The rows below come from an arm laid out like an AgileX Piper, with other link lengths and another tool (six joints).
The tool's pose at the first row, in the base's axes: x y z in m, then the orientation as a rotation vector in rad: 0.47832, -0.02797, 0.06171, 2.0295, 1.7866, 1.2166
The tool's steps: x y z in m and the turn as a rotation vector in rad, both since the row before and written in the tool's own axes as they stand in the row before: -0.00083, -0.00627, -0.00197, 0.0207, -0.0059, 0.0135; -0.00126, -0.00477, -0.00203, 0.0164, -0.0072, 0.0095; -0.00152, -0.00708, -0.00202, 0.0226, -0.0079, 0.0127; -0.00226, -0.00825, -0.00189, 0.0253, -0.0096, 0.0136; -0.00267, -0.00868, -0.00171, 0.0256, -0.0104, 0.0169; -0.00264, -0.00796, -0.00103, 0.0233, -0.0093, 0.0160; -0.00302, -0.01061, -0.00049, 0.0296, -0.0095, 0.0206; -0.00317, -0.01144, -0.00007, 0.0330, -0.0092, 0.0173; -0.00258, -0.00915, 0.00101, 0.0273, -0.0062, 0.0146
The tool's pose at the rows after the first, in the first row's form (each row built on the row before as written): 0.47238, -0.02778, 0.05879, 2.0575, 1.7931, 1.1995; 0.46749, -0.02837, 0.05675, 2.0788, 1.7980, 1.1822; 0.46079, -0.02855, 0.05335, 2.1072, 1.8057, 1.1605; 0.45317, -0.02900, 0.04905, 2.1384, 1.8142, 1.1346; 0.44518, -0.02960, 0.04444, 2.1736, 1.8195, 1.1077; 0.43803, -0.03007, 0.03996, 2.2062, 1.8235, 1.0830; 0.42884, -0.02987, 0.03385, 2.2474, 1.8288, 1.0541; 0.41895, -0.02932, 0.02731, 2.2865, 1.8400, 1.0219; 0.41138, -0.02850, 0.02153, 2.3190, 1.8492, 0.9966
